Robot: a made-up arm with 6 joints.
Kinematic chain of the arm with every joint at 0, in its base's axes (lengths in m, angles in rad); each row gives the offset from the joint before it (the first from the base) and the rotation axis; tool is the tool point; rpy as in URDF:
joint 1: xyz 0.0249 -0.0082 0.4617 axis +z
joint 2: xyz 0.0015 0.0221 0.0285 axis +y
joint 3: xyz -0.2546 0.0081 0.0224 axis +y
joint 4: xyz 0.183 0.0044 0.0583 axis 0.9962 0 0.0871
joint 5: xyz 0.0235 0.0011 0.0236 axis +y
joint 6: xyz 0.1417 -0.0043 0.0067 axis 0.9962 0 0.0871
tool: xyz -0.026 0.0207 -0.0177 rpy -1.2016 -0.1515 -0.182
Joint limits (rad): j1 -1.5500..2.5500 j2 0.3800..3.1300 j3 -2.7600..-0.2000 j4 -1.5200..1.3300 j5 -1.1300..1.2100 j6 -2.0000..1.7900
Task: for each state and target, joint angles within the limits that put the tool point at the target. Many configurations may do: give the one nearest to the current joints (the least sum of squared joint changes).
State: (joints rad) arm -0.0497 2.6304 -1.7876 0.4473 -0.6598 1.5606
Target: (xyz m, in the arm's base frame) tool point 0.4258 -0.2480 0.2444
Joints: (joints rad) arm -0.5254 3.0397 -1.6571 0.5383 -0.6194 1.5752
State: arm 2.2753 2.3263 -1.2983 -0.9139 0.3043 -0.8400
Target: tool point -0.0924 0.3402 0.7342
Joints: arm 1.9244 1.7236 -1.5774 -0.9792 0.4149 -0.8728
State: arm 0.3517 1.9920 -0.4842 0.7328 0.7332 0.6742
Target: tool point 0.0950 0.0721 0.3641
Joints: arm 0.1353 2.3210 -0.2000 0.6656 0.4326 0.7520
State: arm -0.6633 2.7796 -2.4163 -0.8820 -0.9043 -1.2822
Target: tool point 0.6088 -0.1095 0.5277
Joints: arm -0.3205 2.9083 -2.5010 -0.8495 -0.7876 -1.2774
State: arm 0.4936 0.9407 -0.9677 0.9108 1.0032 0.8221
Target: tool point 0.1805 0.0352 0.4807
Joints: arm -0.2465 1.4253 -0.2273 0.6824 0.6470 0.9448
